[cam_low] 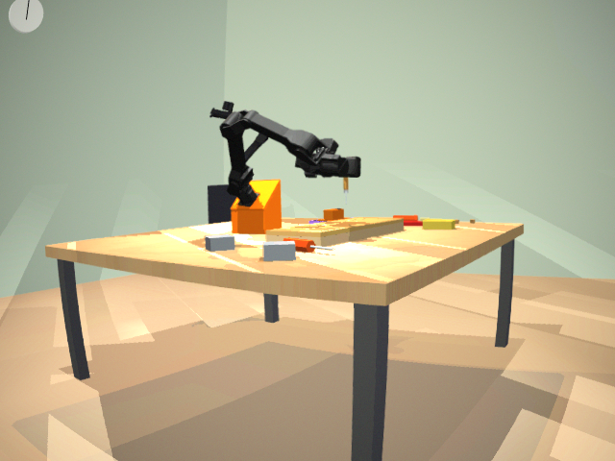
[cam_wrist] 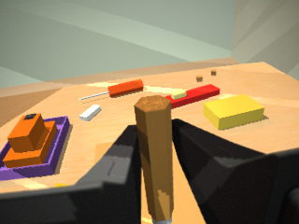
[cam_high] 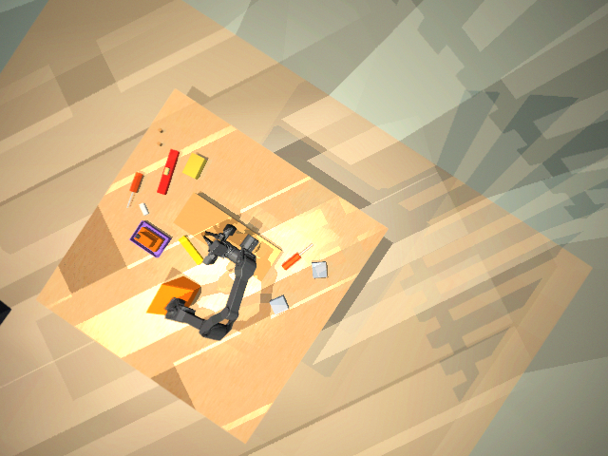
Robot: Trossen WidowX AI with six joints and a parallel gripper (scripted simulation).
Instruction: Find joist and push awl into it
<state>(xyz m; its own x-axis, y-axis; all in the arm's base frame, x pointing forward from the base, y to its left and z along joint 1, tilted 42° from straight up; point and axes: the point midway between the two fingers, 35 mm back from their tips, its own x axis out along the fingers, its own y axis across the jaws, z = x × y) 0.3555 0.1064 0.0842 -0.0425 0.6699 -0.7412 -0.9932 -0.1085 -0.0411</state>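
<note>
The wooden-handled awl is 60 mm below my gripper tip. Round my gripper tip: yellow block (190 mm ahead, 310 mm to the left, 190 mm below); orange stud finder (240 mm behind, 280 mm to the left, 160 mm below); yellow bar (160 mm behind, 70 mm to the left, 200 mm below).
</note>
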